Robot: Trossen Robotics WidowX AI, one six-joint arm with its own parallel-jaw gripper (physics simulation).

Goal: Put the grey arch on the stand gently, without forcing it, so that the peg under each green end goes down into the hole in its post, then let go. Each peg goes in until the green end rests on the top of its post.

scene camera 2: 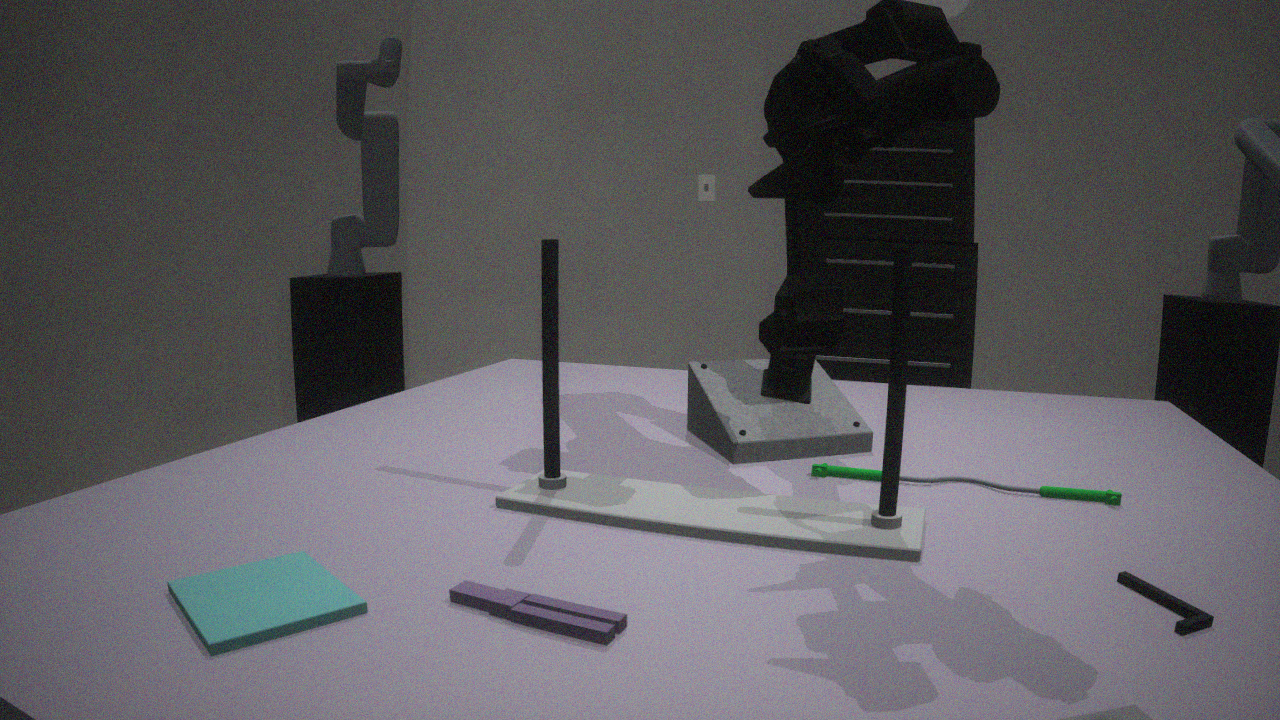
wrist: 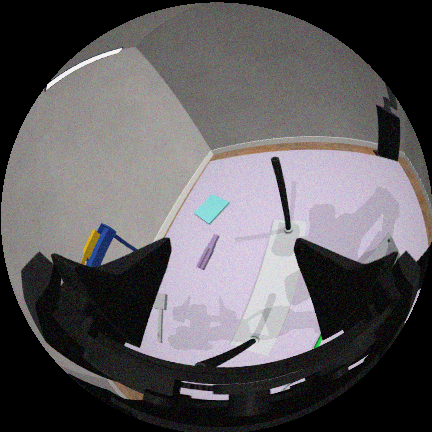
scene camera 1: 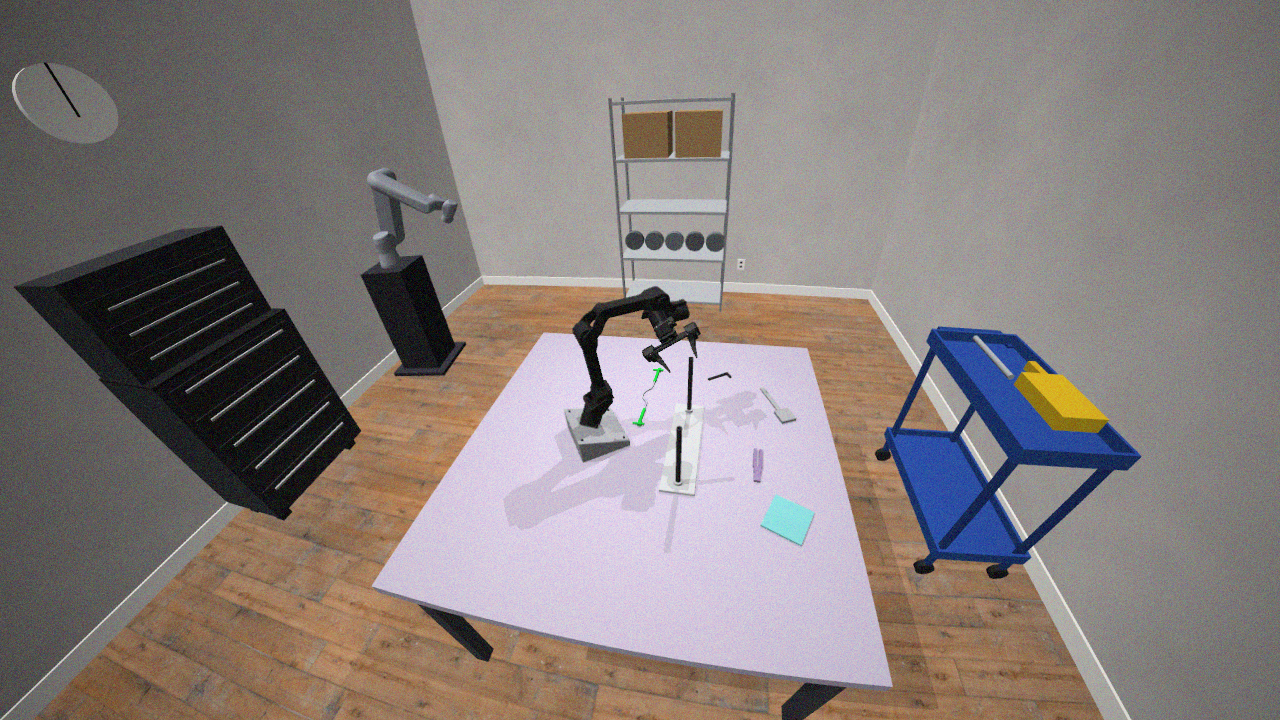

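Seen in the pictures: gripper, fingertip midpoint: [scene camera 2: 757,169] [wrist: 234,245] [scene camera 1: 683,365]; arm's base, origin of the base link: [scene camera 2: 786,387] [scene camera 1: 589,421].
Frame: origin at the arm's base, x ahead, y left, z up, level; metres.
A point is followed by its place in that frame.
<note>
The grey arch [scene camera 1: 640,415] {x 0.174, y 0.081, z -0.053 m} [scene camera 2: 1078,494] {x 0.239, y 0.328, z -0.058 m} lies on the table between the arm's base and the stand; a sliver of one green end [wrist: 318,342] {x 0.183, y 0.109, z -0.054 m} shows in the wrist view beside a finger. The stand's pale base [scene camera 1: 683,447] {x 0.325, y -0.076, z -0.054 m} [scene camera 2: 698,512] {x 0.348, y -0.066, z -0.054 m} [wrist: 265,272] {x 0.360, y -0.087, z -0.054 m} carries two upright black posts, one [scene camera 1: 678,454] {x 0.300, y -0.227, z 0.089 m} [scene camera 2: 550,358] {x 0.309, y -0.216, z 0.076 m} [wrist: 281,195] {x 0.304, y -0.212, z 0.099 m} nearer scene camera 1 and one [scene camera 1: 690,385] {x 0.356, y 0.097, z 0.075 m} [scene camera 2: 895,385] {x 0.363, y 0.102, z 0.073 m} [wrist: 231,353] {x 0.350, y 0.099, z 0.114 m} farther from it. My gripper [scene camera 1: 680,361] {x 0.321, y -0.022, z 0.254 m} [wrist: 234,245] {x 0.321, y -0.022, z 0.254 m} is open and empty, high above the table near the farther post. In scene camera 2 its fingers are dark and overlap.
The arm's sloped grey base block [scene camera 1: 604,443] {x 0.062, y -0.093, z -0.012 m} [scene camera 2: 801,434] {x 0.098, y 0.023, z -0.038 m} stands beyond the arch from the stand. On the stand's other side lie a teal square [scene camera 1: 787,520] {x 0.609, y -0.355, z -0.056 m} [scene camera 2: 268,600] {x 0.623, y -0.334, z -0.056 m} [wrist: 211,209] {x 0.600, y -0.332, z -0.056 m}, a purple piece [scene camera 1: 758,465] {x 0.565, y -0.152, z -0.060 m} [scene camera 2: 537,610] {x 0.572, y -0.144, z -0.055 m} [wrist: 207,254] {x 0.558, y -0.136, z -0.054 m}, a grey spatula [scene camera 1: 784,415] {x 0.705, y 0.068, z -0.053 m} [wrist: 161,301] {x 0.694, y 0.071, z -0.053 m} and a black hooked bar [scene camera 2: 1159,600] {x 0.493, y 0.315, z -0.063 m}.
</note>
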